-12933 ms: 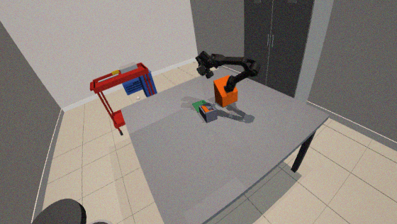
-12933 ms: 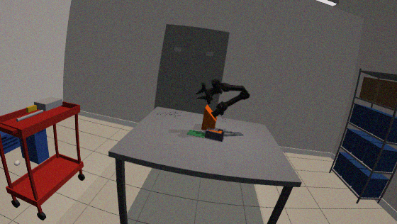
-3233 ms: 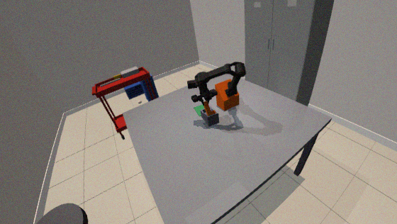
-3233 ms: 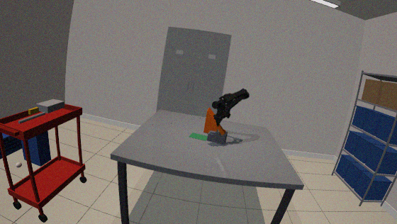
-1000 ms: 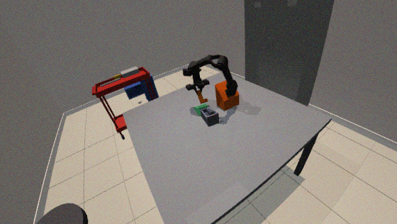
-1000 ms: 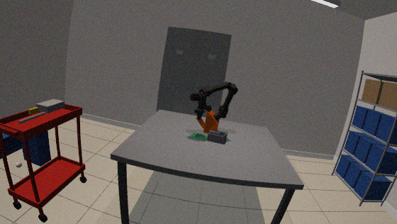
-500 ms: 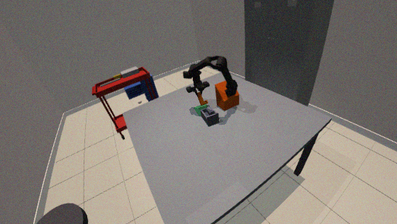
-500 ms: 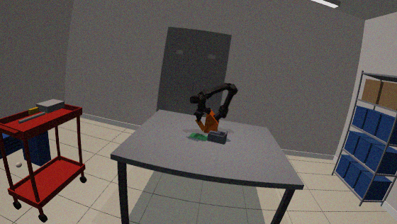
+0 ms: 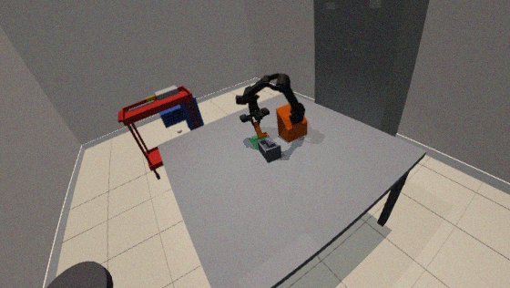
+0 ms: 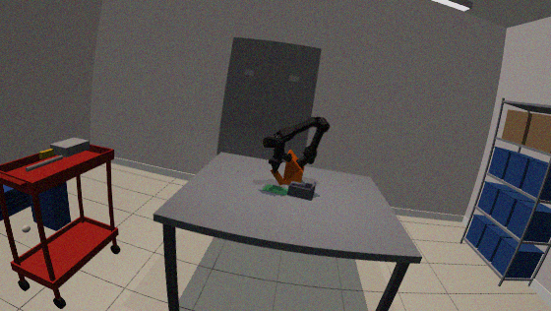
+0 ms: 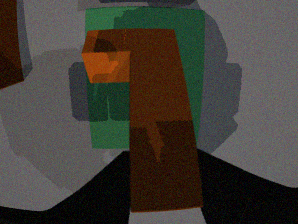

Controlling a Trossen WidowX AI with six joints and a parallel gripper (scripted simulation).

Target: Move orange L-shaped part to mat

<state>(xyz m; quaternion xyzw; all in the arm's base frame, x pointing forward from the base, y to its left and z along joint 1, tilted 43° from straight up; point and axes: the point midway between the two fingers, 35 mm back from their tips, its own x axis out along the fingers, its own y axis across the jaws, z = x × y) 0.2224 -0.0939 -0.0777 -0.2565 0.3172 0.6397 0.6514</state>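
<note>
My gripper tip is 120 mm above the green mat and 20 mm to the right of it. The rest, counted from my gripper tip: orange L-shaped part: 30 mm to the left, 30 mm below, 10 mm behind.
</note>
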